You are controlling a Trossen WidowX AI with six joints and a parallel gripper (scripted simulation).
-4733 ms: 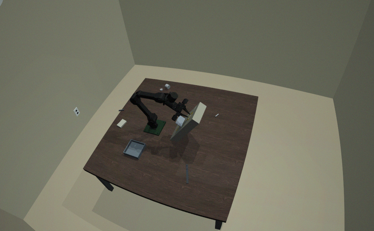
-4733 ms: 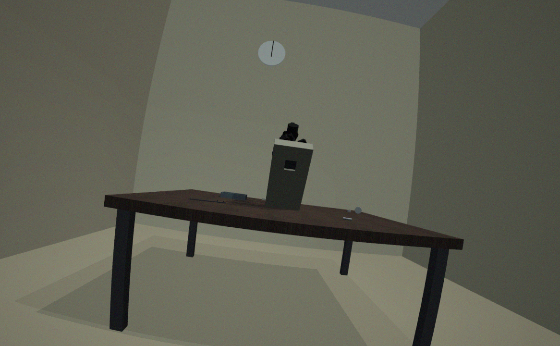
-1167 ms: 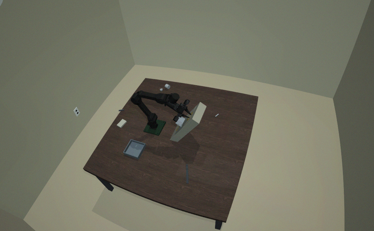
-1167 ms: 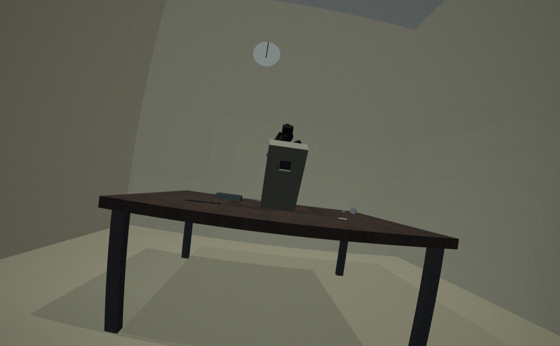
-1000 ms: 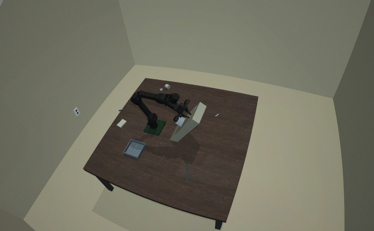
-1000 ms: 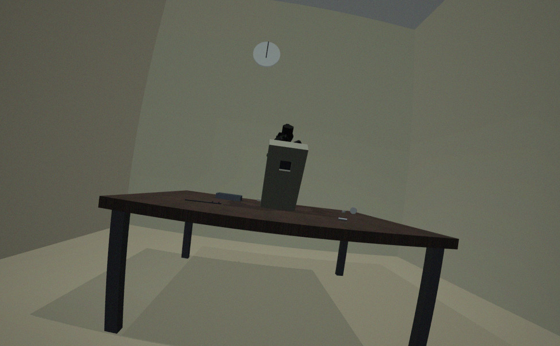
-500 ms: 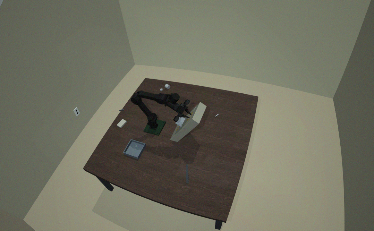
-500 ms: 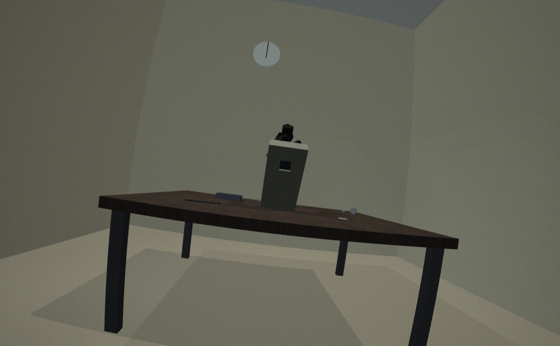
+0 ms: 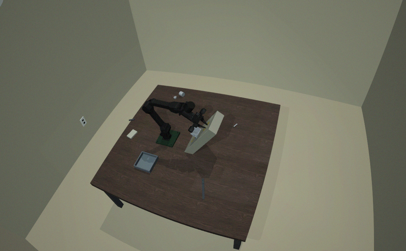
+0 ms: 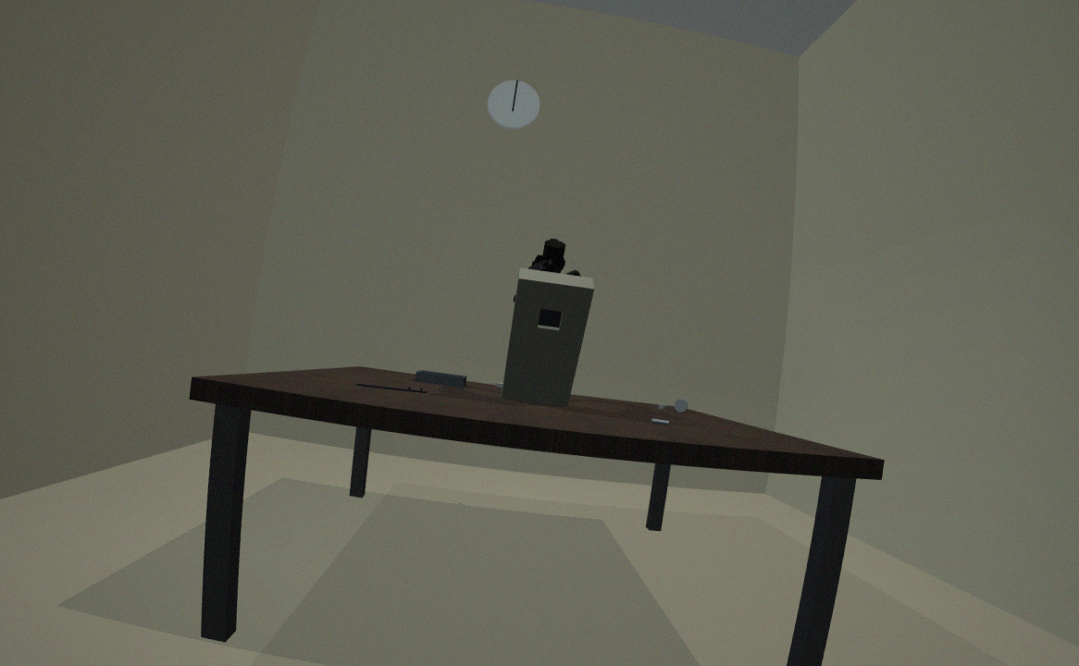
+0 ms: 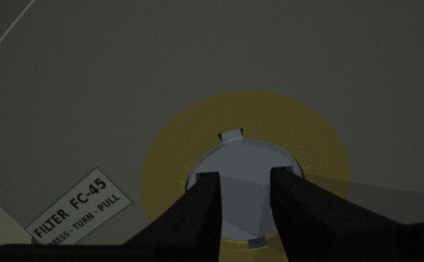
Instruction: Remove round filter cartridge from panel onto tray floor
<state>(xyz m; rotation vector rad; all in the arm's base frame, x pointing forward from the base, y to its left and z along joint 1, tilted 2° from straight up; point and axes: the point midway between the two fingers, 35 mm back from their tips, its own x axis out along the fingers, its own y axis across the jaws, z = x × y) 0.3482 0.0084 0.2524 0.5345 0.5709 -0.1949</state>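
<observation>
Right now the filter cartridge is 1 cm ahead of my gripper tip and 1 cm below it. Round my gripper tip: tray: 43 cm behind, 28 cm to the right, 24 cm below; short pin: 12 cm ahead, 28 cm to the left, 24 cm below; beige service panel: 4 cm behind, 8 cm below.
</observation>
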